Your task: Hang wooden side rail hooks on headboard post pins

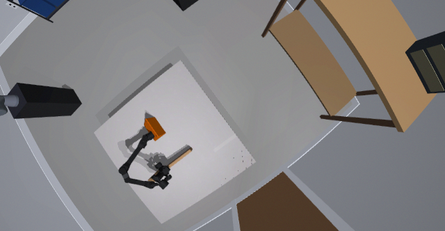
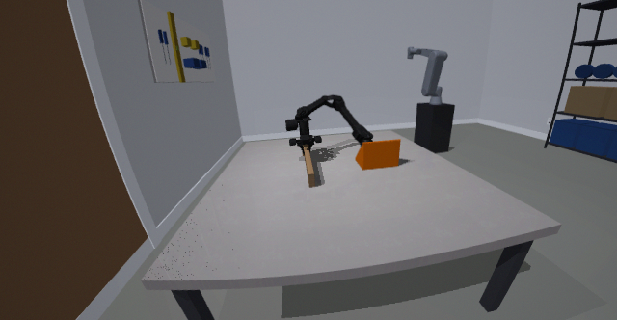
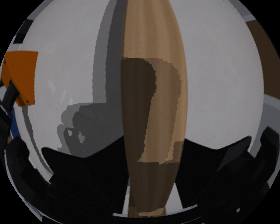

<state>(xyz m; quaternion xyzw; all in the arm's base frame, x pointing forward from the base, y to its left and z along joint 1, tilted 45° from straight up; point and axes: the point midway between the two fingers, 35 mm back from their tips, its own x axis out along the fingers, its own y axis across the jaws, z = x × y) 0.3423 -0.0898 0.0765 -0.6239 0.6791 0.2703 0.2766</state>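
Right now the headboard post is 12 cm to the right of my gripper tip, 4 cm above it and 1 cm behind it.
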